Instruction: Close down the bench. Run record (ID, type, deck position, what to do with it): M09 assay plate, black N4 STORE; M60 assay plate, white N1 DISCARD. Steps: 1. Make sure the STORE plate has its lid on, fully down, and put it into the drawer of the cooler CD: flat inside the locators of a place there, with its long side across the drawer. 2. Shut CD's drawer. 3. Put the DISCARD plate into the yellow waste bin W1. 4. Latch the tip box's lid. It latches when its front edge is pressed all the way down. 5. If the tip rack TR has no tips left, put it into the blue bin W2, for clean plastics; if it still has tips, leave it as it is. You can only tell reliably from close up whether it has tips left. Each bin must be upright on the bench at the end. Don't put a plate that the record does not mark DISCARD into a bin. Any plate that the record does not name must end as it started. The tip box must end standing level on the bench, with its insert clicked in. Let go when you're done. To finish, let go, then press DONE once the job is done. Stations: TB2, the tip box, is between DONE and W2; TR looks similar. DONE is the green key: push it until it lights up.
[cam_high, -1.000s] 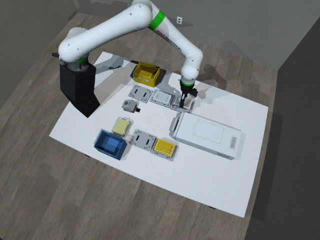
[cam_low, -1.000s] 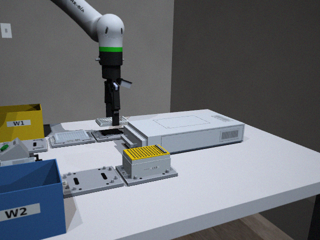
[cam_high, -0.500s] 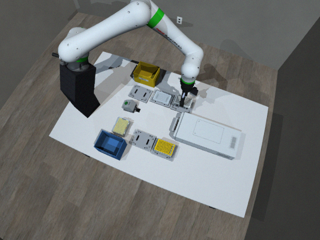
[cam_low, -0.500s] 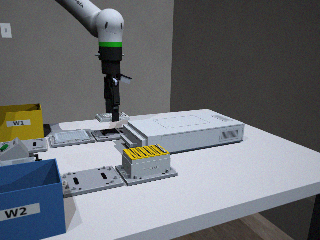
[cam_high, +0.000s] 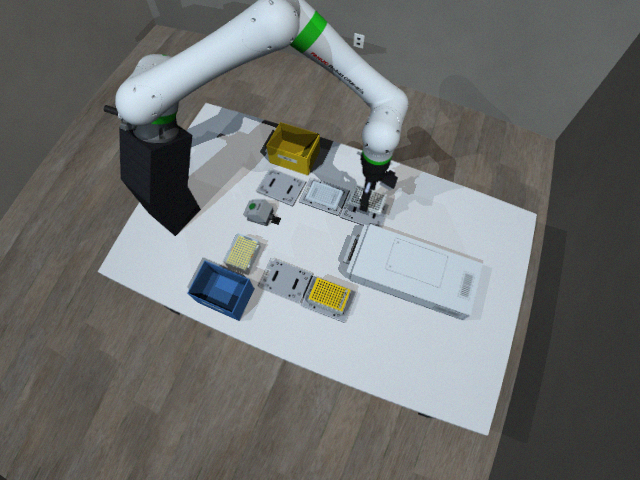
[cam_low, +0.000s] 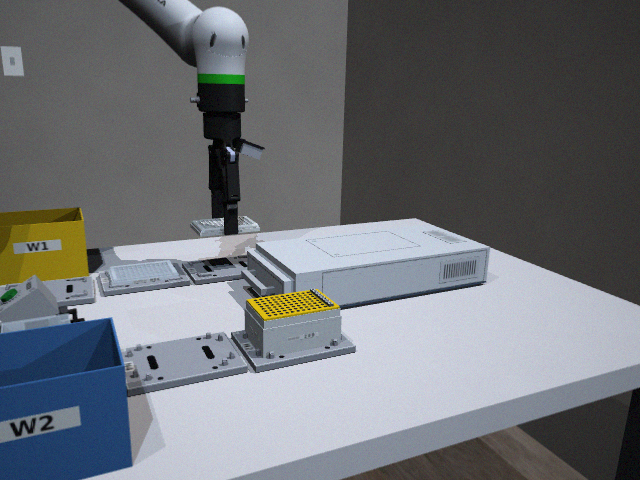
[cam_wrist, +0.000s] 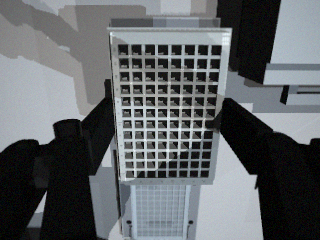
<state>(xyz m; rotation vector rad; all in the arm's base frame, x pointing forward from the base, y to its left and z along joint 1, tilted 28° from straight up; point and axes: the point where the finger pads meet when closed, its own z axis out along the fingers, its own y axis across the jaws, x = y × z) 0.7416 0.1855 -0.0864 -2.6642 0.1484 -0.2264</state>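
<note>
The yellow bin W1 is 35 cm behind my hand, 17 cm to the left of it and 8 cm below it. From my hand the other things lie so: cooler drawer: 13 cm ahead, 20 cm to the right, 8 cm below; then white plate: 2 cm below; then black plate: 10 cm ahead, 19 cm to the right, 10 cm below.
</note>
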